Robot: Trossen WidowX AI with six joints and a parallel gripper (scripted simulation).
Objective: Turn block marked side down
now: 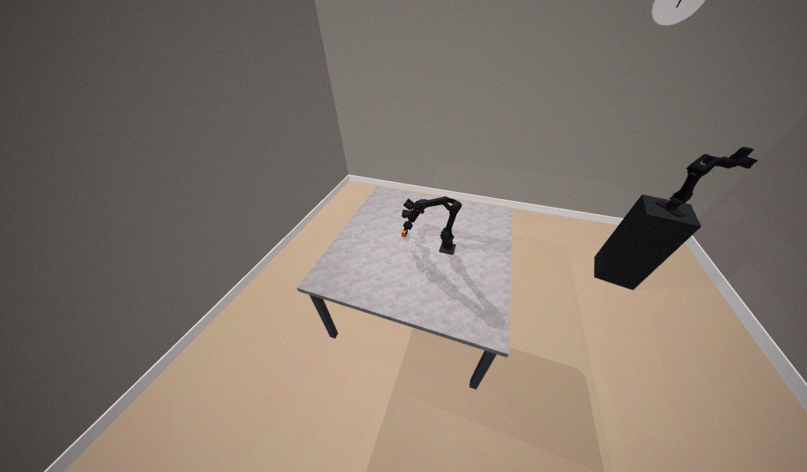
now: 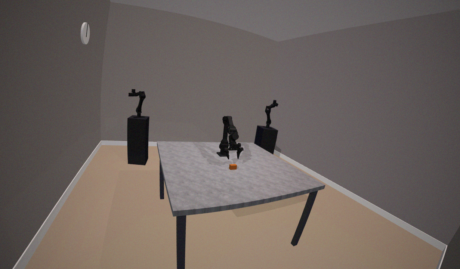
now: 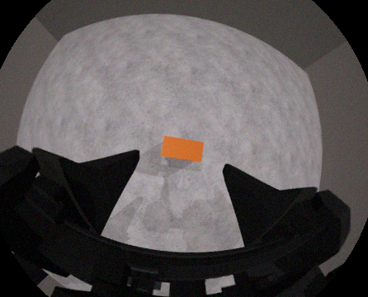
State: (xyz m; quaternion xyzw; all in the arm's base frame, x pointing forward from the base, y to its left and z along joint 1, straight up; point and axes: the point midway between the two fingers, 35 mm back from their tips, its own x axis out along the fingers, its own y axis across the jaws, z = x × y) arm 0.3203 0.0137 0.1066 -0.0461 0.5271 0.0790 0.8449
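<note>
Right now my gripper tip is 10 mm short of the orange block and 70 mm above it.
</note>
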